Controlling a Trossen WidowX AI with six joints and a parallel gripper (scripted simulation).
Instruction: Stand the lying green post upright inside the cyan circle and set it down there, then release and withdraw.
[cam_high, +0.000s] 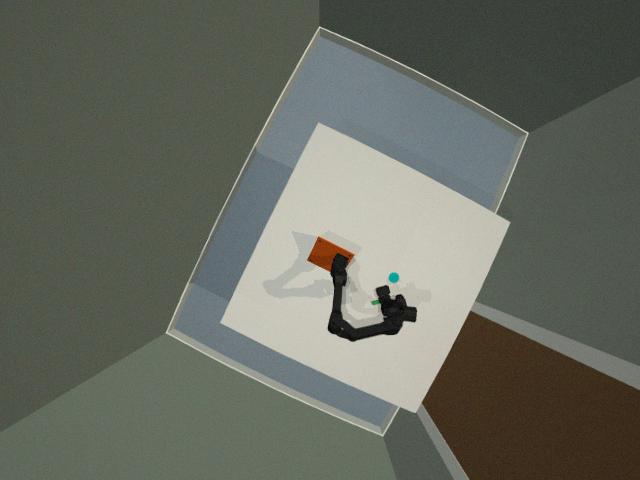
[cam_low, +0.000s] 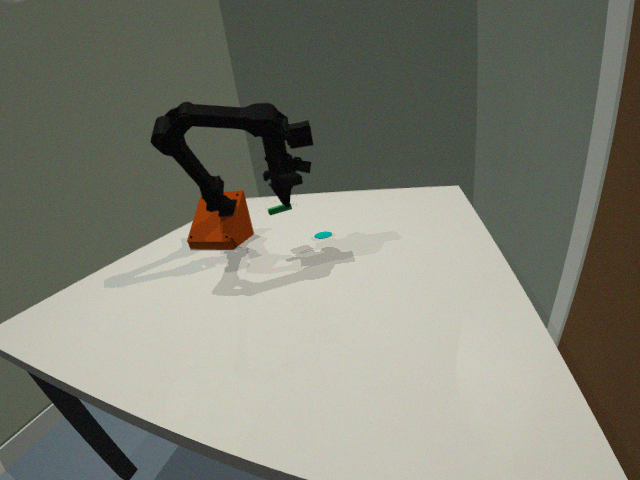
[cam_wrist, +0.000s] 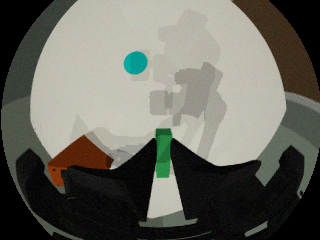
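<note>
My gripper tip is now 50 mm short of the cyan circle, 130 mm to the right of it and 140 mm above it. The rest, counted from my gripper tip: green post: 20 mm behind, 10 mm to the right.
</note>
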